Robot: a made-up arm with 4 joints. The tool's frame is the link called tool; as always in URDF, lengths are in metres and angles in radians. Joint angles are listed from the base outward.
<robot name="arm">
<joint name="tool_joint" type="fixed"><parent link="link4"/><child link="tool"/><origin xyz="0.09 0.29 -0.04" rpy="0 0 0"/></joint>
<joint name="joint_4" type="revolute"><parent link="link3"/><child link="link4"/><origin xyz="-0.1 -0.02 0.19" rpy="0 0 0"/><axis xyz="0 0 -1"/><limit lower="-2.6" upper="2.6"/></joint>
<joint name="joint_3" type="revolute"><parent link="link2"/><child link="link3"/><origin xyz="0.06 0.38 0.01" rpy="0 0 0"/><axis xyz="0 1 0"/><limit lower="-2.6" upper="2.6"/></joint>
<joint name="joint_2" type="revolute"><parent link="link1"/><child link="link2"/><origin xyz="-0.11 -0.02 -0.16" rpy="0 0 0"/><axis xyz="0 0 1"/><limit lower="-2.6" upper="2.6"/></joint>
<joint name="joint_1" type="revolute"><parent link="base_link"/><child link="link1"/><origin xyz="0 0 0.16" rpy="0 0 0"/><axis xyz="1 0 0"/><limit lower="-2.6" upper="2.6"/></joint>
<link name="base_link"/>
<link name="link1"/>
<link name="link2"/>
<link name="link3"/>
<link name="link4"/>
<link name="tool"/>
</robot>
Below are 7 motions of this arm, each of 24 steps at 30 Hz.
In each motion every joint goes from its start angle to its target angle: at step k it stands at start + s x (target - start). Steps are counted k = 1, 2, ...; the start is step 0. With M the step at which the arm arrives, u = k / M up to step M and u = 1 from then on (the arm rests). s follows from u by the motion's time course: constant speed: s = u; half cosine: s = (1 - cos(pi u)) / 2; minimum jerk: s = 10 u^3 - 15 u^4 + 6 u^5.
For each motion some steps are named. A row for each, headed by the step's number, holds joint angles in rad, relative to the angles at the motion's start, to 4 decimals.
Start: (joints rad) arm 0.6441 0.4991 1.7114 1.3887
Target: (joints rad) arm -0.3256 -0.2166 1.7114 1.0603
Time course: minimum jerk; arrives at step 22
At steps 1, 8, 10, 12, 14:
1: -0.0008 -0.0006 0.0000 -0.0003
8: -0.2489 -0.1837 0.0000 -0.0843
10: -0.4027 -0.2972 0.0000 -0.1364
12: -0.5670 -0.4185 0.0000 -0.1920
14: -0.7208 -0.5320 0.0000 -0.2441

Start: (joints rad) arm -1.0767 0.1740 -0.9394 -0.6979
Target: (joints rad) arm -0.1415 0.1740 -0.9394 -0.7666
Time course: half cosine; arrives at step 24
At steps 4, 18, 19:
4: 0.0626 0.0000 0.0000 -0.0046
18: 0.7982 0.0000 0.0000 -0.0586
19: 0.8386 0.0000 0.0000 -0.0616

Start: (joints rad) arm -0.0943 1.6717 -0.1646 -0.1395
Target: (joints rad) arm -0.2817 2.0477 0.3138 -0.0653
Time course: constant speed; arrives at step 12
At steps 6, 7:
6: -0.0937 0.1880 0.2392 0.0371
7: -0.1093 0.2193 0.2791 0.0433

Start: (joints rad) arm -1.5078 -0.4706 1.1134 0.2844
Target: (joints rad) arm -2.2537 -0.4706 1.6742 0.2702
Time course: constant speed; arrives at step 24
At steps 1, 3, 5, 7, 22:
1: -0.0311 0.0000 0.0234 -0.0006
3: -0.0932 0.0000 0.0701 -0.0018
5: -0.1554 0.0000 0.1168 -0.0030
7: -0.2176 0.0000 0.1636 -0.0041
22: -0.6837 0.0000 0.5141 -0.0130

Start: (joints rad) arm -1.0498 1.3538 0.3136 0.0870
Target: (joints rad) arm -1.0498 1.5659 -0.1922 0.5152
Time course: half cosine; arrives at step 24
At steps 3, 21, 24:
3: 0.0000 0.0081 -0.0193 0.0163
21: 0.0000 0.2040 -0.4865 0.4119
24: 0.0000 0.2121 -0.5058 0.4282

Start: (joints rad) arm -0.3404 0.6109 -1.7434 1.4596
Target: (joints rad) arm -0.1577 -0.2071 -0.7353 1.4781
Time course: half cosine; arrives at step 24
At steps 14, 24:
14: 0.1150 -0.5149 0.6345 0.0116
24: 0.1827 -0.8180 1.0081 0.0185

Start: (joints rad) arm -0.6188 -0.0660 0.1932 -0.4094
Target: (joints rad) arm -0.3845 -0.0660 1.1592 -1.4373
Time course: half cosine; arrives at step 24
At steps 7, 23, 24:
7: 0.0458 0.0000 0.1890 -0.2011
23: 0.2333 0.0000 0.9619 -1.0235
24: 0.2343 0.0000 0.9660 -1.0279

